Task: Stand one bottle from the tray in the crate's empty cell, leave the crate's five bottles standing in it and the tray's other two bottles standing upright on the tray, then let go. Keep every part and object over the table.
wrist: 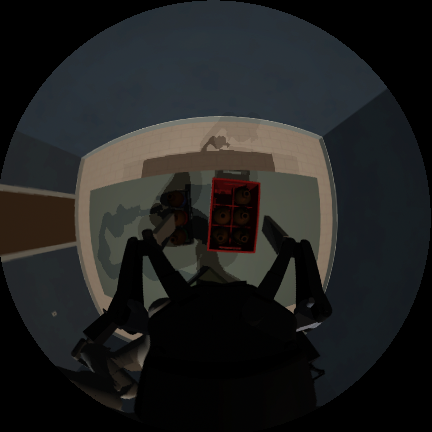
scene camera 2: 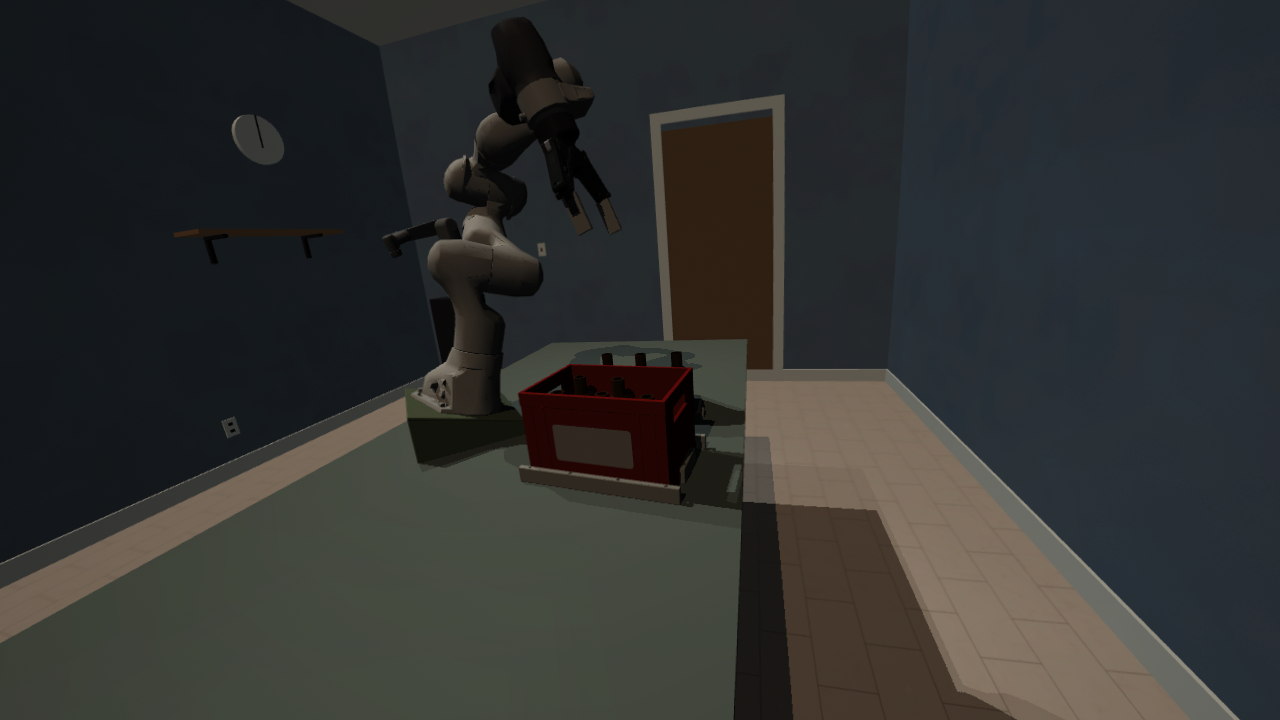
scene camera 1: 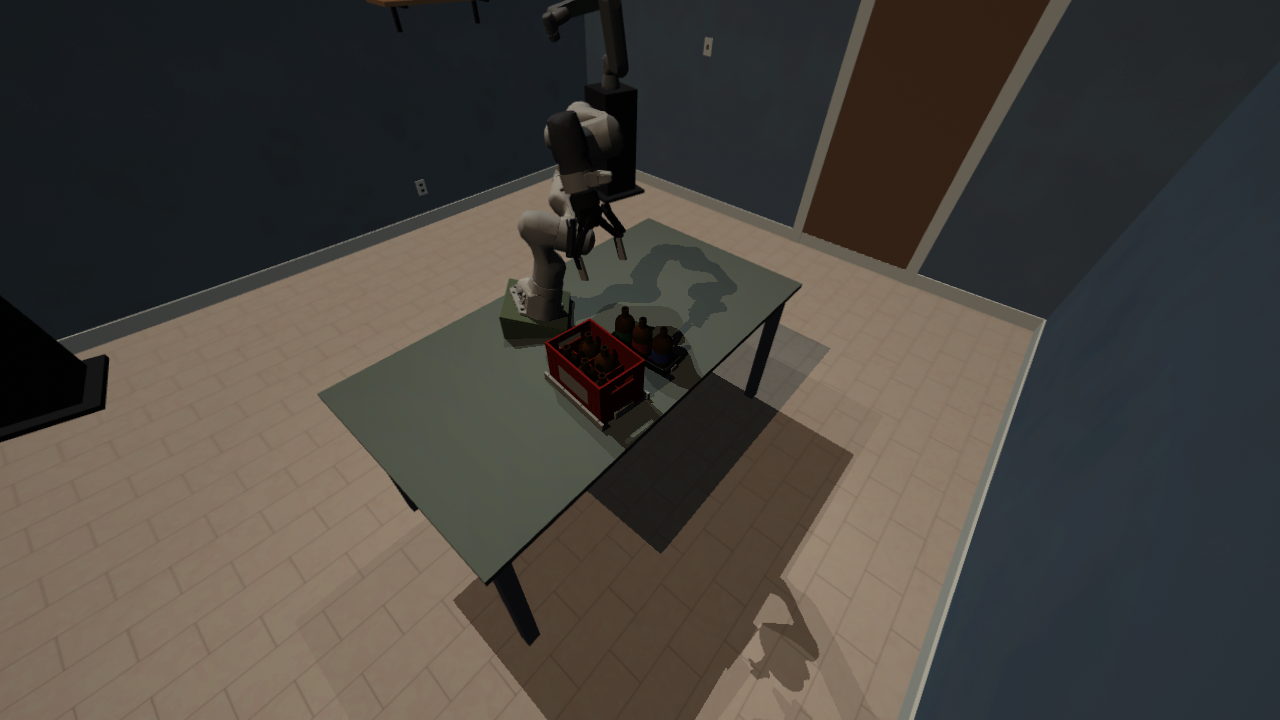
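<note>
The red crate point(scene camera 1: 611, 400) point(scene camera 2: 650, 447) point(wrist: 257, 220) stands upright on the table. Its bottles, such as one brown bottle point(wrist: 243, 195), stand in its cells; the far-left cell in the wrist view looks empty. The dark tray point(scene camera 1: 666, 368) point(wrist: 190, 220) lies beside the crate, on its left in the wrist view. Three bottles stand upright in a row on it: a green-banded one point(scene camera 1: 624, 325), a red-banded one point(scene camera 1: 641, 337) and a blue-banded one point(scene camera 1: 662, 347). My gripper point(scene camera 1: 602, 261) point(scene camera 2: 597, 225) point(wrist: 218, 222) is open and empty, high above the table. Its left finger partly overlaps the tray bottles in the wrist view.
The green table point(scene camera 1: 402, 429) point(scene camera 2: 358, 582) point(wrist: 295, 215) carries my arm's base block point(scene camera 1: 528, 329) point(scene camera 2: 456, 434) near the crate. A pale low bracket point(scene camera 1: 572, 401) point(scene camera 2: 595, 483) runs along the crate's foot. The table's long edge is close to the crate and tray.
</note>
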